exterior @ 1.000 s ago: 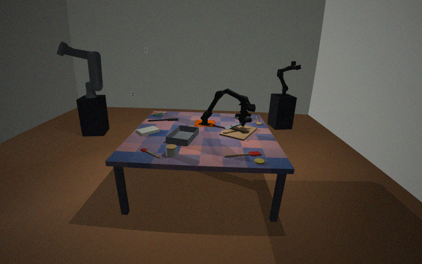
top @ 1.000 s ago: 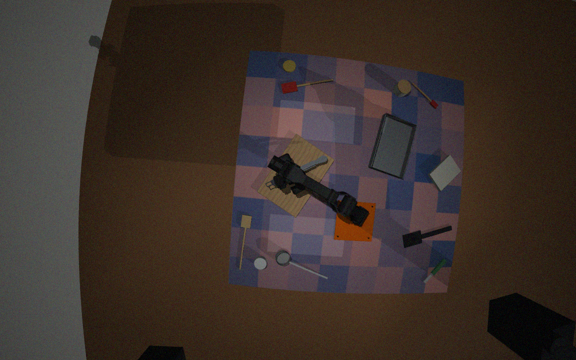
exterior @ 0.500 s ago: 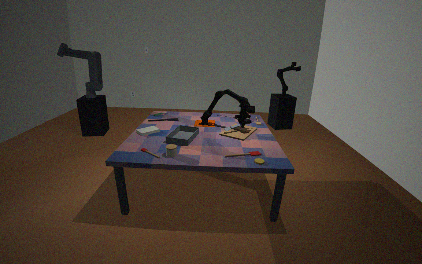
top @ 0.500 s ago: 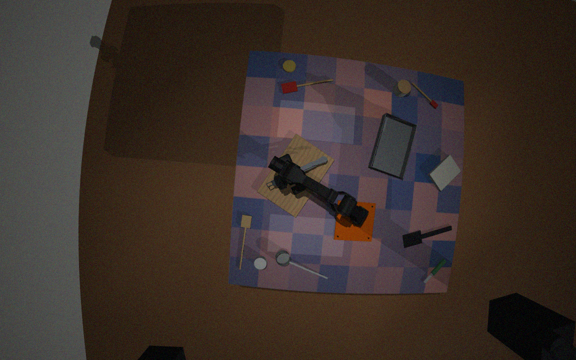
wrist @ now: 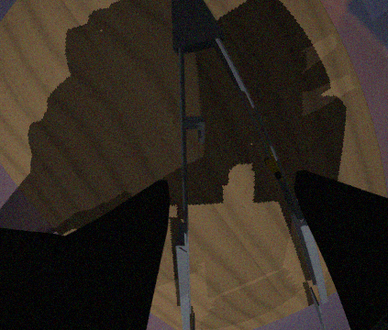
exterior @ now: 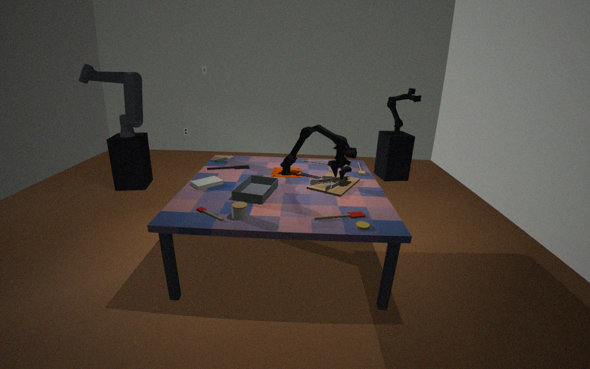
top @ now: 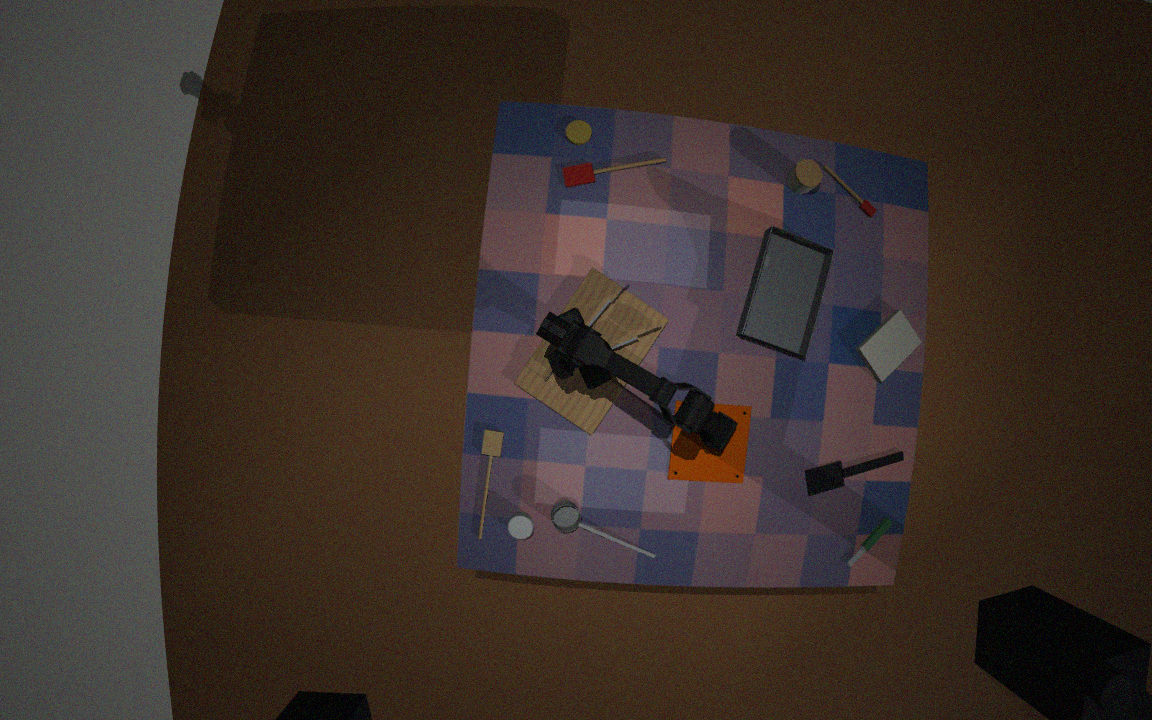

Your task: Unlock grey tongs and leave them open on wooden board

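Now: the yellow lock piece 2 cm ahead of my gripper tip, 1 cm to the left of it and 1 cm below it. Also, from my gripper tip: red spatula (47 cm ahead, 11 cm to the right, 4 cm below); then grey roasting tin (10 cm ahead, 56 cm to the right, 2 cm below); then wooden board (1 cm behind, 2 cm to the right, 4 cm below).
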